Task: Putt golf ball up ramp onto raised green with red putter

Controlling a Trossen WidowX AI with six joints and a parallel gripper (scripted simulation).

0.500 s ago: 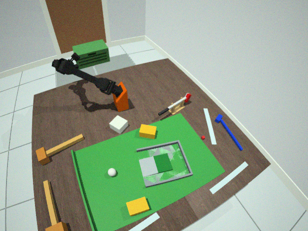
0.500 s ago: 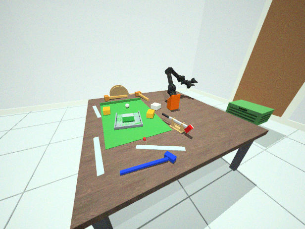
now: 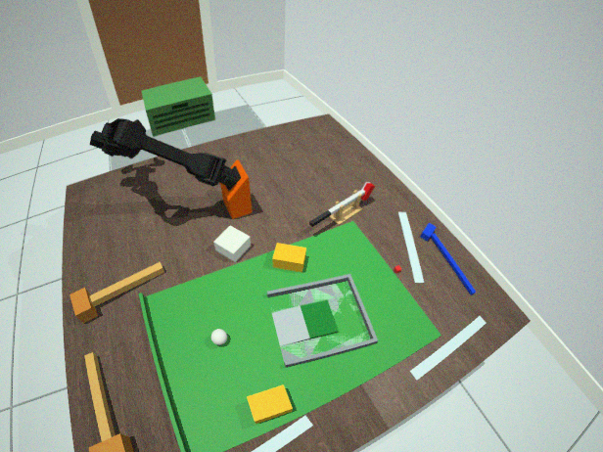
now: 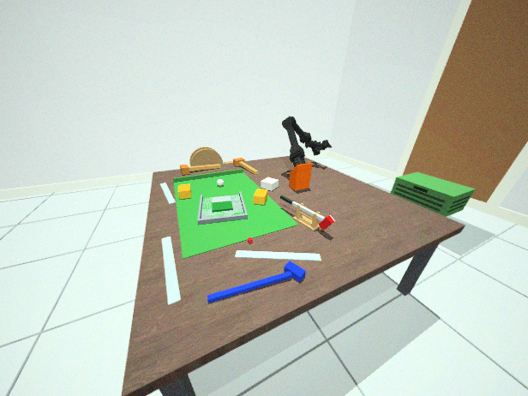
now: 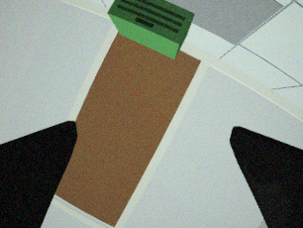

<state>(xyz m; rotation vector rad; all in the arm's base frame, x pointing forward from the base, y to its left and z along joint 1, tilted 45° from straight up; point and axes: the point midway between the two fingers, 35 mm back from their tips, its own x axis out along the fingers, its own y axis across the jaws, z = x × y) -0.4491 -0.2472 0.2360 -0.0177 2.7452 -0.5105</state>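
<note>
Now: the white golf ball 94 cm ahead of my gripper tip, 15 cm to the left of it and 11 cm below it. Round my gripper tip: white cube: 66 cm ahead, 27 cm to the left, 11 cm below; red putter: 66 cm to the left, 66 cm ahead, 8 cm below; wooden rack: 68 cm to the left, 66 cm ahead, 10 cm below.
</note>
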